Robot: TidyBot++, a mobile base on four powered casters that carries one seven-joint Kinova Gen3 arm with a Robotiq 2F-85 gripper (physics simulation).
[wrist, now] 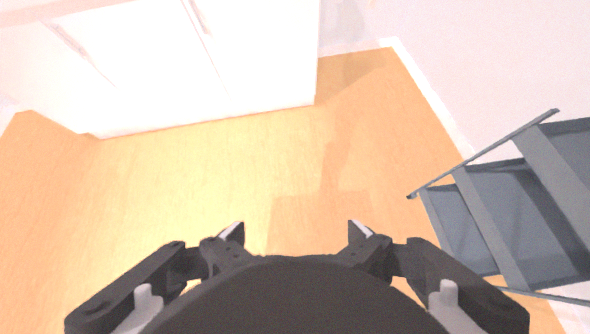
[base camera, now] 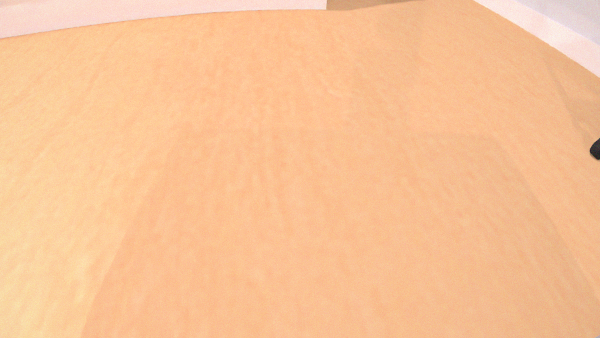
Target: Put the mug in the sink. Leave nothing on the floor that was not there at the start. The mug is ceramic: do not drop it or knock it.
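Places are measured from the arm's base along level axes (x ahead, y left, z up), in millimetres.
Pixels of known places: gripper, fingertip midpoint: [wrist: 296, 232].
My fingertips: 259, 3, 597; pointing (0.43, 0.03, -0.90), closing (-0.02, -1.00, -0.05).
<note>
Behind a point stands the place of what it marks, as x, y, z.
My gripper [wrist: 296, 232] {259, 3, 597} is open and empty, with its two fingertips wide apart above the wooden floor in the wrist view. The mug does not show in either view. The sink does not show either; a white cabinet [wrist: 150, 75] {1177, 825, 100} with door handles stands at the upper left of the wrist view, and its top is mostly out of view.
A grey cart [wrist: 475, 215] {342, -657, 12} with several trays stands at the right of the wrist view, near the wall [wrist: 490, 60] {1142, -1063, 58}. One black caster [base camera: 596, 149] {519, -631, -371} shows at the right edge of the base camera view. A white base strip [base camera: 150, 11] {1269, 512, -373} crosses the top left there.
</note>
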